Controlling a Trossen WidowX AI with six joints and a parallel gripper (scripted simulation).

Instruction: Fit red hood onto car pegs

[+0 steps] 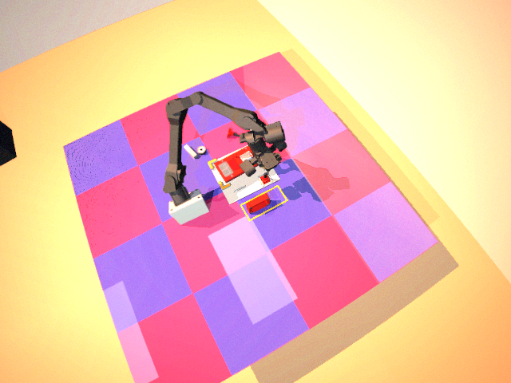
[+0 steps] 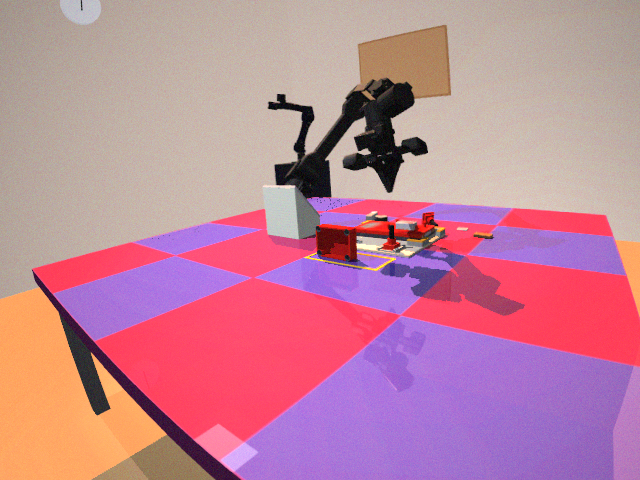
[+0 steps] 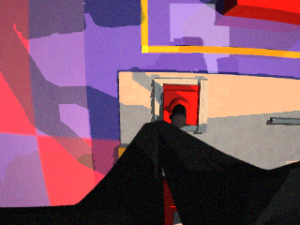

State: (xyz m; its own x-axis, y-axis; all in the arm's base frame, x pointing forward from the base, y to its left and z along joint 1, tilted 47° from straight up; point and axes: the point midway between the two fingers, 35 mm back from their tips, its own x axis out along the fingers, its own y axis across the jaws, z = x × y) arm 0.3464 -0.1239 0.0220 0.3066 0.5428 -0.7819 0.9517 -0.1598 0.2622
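Right now my gripper tip is 10 cm past the red hood, 10 cm above it and 7 cm to the left of it.
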